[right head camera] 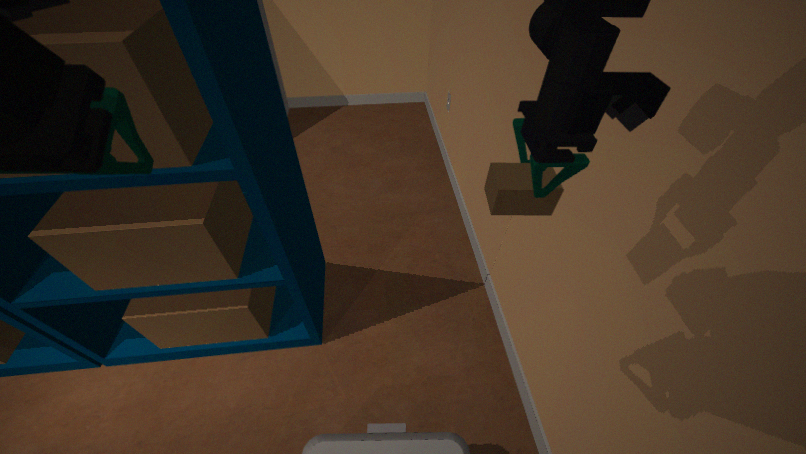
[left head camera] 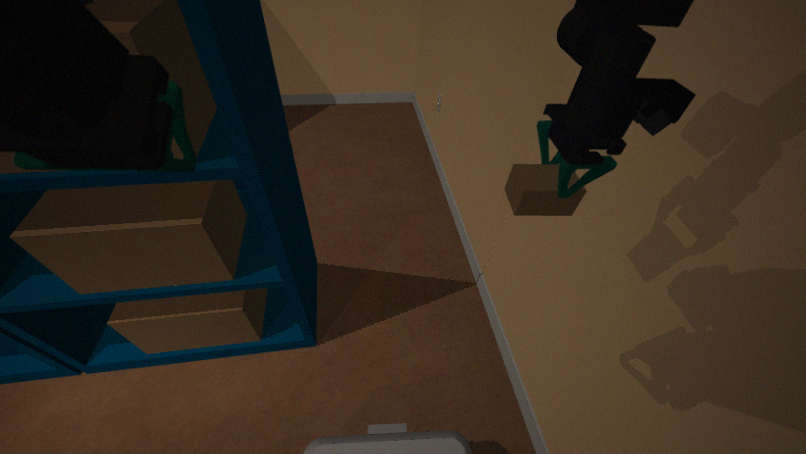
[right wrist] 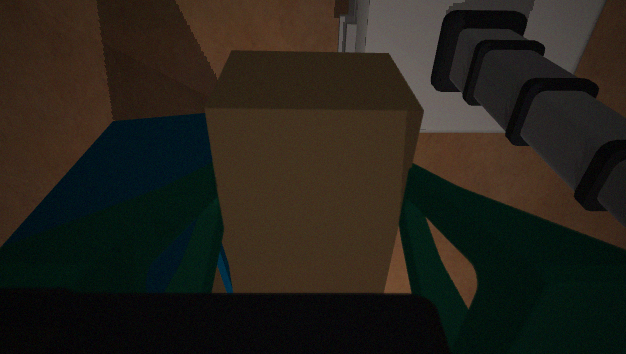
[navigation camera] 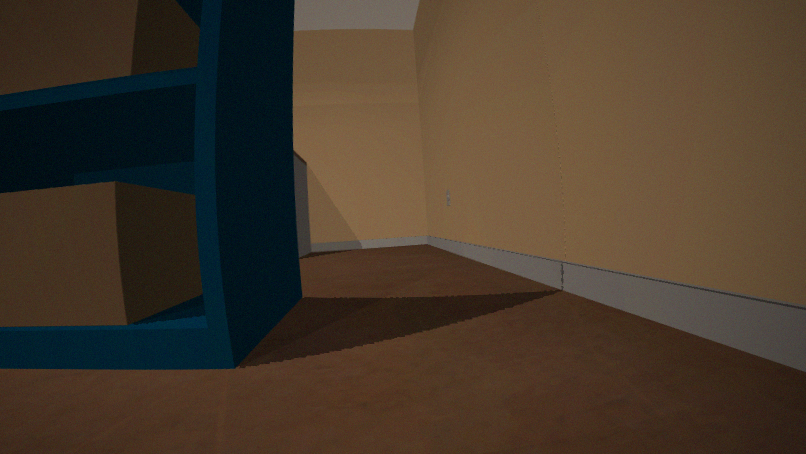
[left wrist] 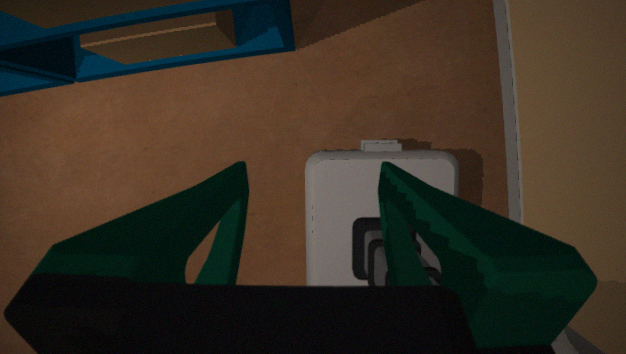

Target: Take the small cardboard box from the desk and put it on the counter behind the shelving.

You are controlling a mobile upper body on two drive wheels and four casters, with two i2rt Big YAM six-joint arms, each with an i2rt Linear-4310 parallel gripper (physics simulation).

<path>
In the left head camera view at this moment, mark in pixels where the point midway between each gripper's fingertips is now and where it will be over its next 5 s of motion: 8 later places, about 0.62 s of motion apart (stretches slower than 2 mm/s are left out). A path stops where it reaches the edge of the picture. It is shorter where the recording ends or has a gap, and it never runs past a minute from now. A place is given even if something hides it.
My left gripper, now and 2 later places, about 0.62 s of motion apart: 163, 163; 197, 114; 263, 19
My right gripper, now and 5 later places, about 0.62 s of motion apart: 554, 183; 535, 149; 491, 69; 466, 23; 461, 13; 455, 4
</path>
